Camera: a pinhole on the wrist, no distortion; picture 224 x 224 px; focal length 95.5 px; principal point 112.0 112.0 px. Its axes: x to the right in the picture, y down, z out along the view. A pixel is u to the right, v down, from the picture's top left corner.
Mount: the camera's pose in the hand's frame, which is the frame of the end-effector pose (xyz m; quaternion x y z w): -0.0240 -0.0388 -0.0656 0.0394 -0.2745 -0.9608 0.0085
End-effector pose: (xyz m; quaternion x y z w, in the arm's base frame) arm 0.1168 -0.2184 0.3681 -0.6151 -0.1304 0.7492 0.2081
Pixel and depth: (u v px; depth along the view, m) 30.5 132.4 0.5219
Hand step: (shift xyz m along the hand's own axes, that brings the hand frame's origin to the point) 0.3774 0.1583 0.4666
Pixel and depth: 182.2 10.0 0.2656
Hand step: -0.2384 0.3346 -0.0045
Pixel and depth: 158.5 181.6 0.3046
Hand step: -0.1975 -0.0725 0.2989
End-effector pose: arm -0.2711 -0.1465 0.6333 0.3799 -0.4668 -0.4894 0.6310
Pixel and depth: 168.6 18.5 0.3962
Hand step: -0.2878 0.4904 0.0481
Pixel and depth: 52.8 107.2 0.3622
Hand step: 0.1708 0.1760 0.2472
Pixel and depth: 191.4 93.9 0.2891
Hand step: -0.2865 0.1509 0.1330
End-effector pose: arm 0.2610 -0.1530 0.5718 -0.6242 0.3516 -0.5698 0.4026
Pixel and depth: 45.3 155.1 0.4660
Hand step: 0.2618 0.0404 0.4629
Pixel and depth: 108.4 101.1 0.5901
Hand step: -0.0489 0.3301 0.3998
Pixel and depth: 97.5 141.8 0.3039
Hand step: -0.0029 0.0425 0.2449
